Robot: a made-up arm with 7 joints. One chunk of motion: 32 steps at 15 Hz.
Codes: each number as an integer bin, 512 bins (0 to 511) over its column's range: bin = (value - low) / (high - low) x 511, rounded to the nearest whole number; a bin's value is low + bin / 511 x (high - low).
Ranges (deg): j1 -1.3..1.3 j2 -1..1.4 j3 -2.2..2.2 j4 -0.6..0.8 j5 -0.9..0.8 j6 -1.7..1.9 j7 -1.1..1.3
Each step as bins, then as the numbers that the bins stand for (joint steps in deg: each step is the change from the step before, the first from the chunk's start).
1 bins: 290 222 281 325 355 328 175
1 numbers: 0.176 0.043 0.220 0.290 0.281 0.611 -0.278
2 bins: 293 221 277 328 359 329 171
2 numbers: 0.191 0.038 0.185 0.299 0.294 0.618 -0.297
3 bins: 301 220 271 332 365 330 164
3 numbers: 0.232 0.033 0.133 0.310 0.314 0.625 -0.330
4 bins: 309 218 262 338 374 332 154
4 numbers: 0.272 0.024 0.056 0.326 0.344 0.639 -0.377
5 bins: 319 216 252 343 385 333 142
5 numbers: 0.323 0.014 -0.030 0.340 0.381 0.646 -0.433
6 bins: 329 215 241 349 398 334 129
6 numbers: 0.374 0.010 -0.125 0.356 0.424 0.653 -0.494
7 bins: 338 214 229 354 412 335 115
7 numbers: 0.420 0.005 -0.228 0.370 0.471 0.660 -0.560
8 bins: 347 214 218 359 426 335 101
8 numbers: 0.466 0.005 -0.323 0.384 0.517 0.660 -0.626
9 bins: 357 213 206 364 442 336 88
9 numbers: 0.516 0.000 -0.426 0.397 0.570 0.667 -0.687
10 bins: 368 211 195 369 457 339 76
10 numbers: 0.572 -0.009 -0.521 0.411 0.620 0.688 -0.743
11 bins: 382 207 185 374 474 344 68
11 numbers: 0.644 -0.028 -0.607 0.425 0.677 0.723 -0.781
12 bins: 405 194 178 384 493 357 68
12 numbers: 0.761 -0.089 -0.667 0.452 0.740 0.815 -0.781
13 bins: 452 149 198 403 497 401 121
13 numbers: 1.000 -0.300 -0.495 0.504 0.753 1.125 -0.532
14 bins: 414 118 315 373 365 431 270
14 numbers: 0.806 -0.446 0.512 0.422 0.314 1.336 0.168
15 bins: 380 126 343 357 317 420 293
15 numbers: 0.633 -0.408 0.753 0.378 0.155 1.259 0.276
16 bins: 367 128 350 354 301 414 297
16 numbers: 0.567 -0.399 0.814 0.370 0.101 1.217 0.295
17 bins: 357 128 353 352 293 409 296
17 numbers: 0.516 -0.399 0.840 0.364 0.075 1.181 0.290
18 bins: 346 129 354 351 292 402 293
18 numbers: 0.460 -0.394 0.848 0.362 0.071 1.132 0.276
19 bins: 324 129 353 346 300 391 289
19 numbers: 0.349 -0.394 0.840 0.348 0.098 1.055 0.257
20 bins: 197 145 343 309 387 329 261
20 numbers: -0.298 -0.319 0.753 0.247 0.387 0.618 0.126
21 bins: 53 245 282 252 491 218 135
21 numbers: -1.030 0.151 0.228 0.090 0.733 -0.164 -0.466
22 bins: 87 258 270 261 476 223 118
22 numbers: -0.857 0.212 0.125 0.115 0.684 -0.129 -0.546
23 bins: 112 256 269 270 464 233 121
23 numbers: -0.730 0.202 0.116 0.140 0.644 -0.059 -0.532
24 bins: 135 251 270 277 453 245 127
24 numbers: -0.613 0.179 0.125 0.159 0.607 0.026 -0.504
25 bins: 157 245 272 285 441 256 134
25 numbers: -0.501 0.151 0.142 0.181 0.567 0.104 -0.471
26 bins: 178 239 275 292 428 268 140
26 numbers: -0.394 0.123 0.168 0.200 0.524 0.188 -0.442
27 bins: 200 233 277 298 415 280 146
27 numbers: -0.282 0.094 0.185 0.216 0.481 0.273 -0.414
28 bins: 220 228 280 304 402 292 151
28 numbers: -0.181 0.071 0.211 0.233 0.437 0.357 -0.391
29 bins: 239 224 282 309 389 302 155
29 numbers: -0.084 0.052 0.228 0.247 0.394 0.428 -0.372
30 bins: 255 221 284 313 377 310 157
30 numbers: -0.003 0.038 0.245 0.258 0.354 0.484 -0.363
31 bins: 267 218 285 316 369 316 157
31 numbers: 0.059 0.024 0.254 0.266 0.328 0.526 -0.363
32 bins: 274 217 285 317 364 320 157
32 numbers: 0.094 0.019 0.254 0.268 0.311 0.554 -0.363
